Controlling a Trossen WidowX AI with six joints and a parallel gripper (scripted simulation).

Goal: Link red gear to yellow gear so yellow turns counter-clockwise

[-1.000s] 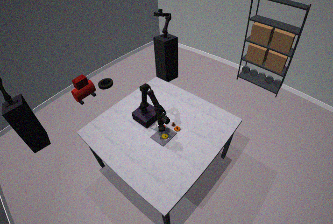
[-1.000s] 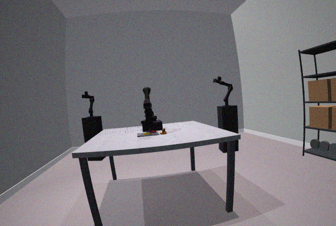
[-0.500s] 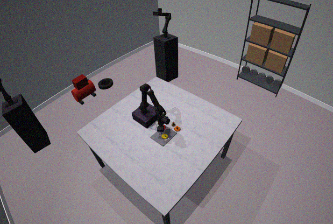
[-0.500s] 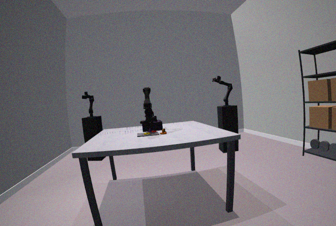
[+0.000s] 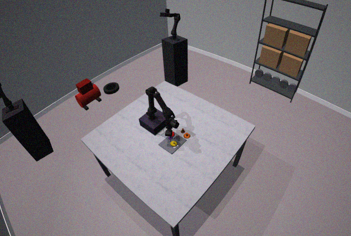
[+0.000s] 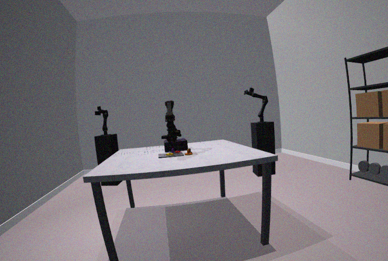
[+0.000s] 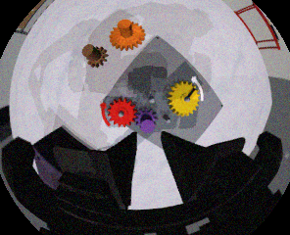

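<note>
Now: the purple gear 50 mm below my gripper tip. Round my gripper tip: brown gear: 150 mm to the left, 60 mm below, 20 mm ahead; then yellow gear: 80 mm ahead, 60 mm below, 20 mm to the right; then red gear: 60 mm below, 40 mm to the left, 20 mm behind.
</note>
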